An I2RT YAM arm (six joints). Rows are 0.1 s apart.
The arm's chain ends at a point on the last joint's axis. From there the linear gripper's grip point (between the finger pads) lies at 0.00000 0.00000 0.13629 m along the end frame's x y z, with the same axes.
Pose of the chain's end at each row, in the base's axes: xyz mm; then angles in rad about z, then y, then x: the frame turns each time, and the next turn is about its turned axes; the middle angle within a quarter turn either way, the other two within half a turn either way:
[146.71, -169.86, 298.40, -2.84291, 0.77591, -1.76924]
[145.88, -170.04, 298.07, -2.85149, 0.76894, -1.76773]
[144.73, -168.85, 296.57, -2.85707, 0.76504, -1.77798]
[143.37, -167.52, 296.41, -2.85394, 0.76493, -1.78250]
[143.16, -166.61, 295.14, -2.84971, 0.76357, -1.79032]
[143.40, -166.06, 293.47, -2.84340, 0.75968, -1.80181]
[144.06, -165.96, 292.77, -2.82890, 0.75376, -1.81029]
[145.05, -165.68, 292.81, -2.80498, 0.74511, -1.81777]
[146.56, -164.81, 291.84, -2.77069, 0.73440, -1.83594]
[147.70, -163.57, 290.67, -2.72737, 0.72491, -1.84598]
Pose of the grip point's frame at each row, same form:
[204.01, -292.02, 279.22, -2.84291, 0.77591, -1.76924]
[201.88, -292.81, 278.91, -2.85149, 0.76894, -1.76773]
[200.80, -291.41, 276.35, -2.85707, 0.76504, -1.77798]
[200.19, -289.67, 275.75, -2.85394, 0.76493, -1.78250]
[201.09, -288.10, 273.70, -2.84971, 0.76357, -1.79032]
[202.92, -286.56, 270.84, -2.84340, 0.75968, -1.80181]
[205.84, -285.13, 269.20, -2.82890, 0.75376, -1.81029]
[210.02, -282.96, 268.32, -2.80498, 0.74511, -1.81777]
[216.54, -278.72, 265.33, -2.77069, 0.73440, -1.83594]
[222.97, -273.76, 262.95, -2.72737, 0.72491, -1.84598]

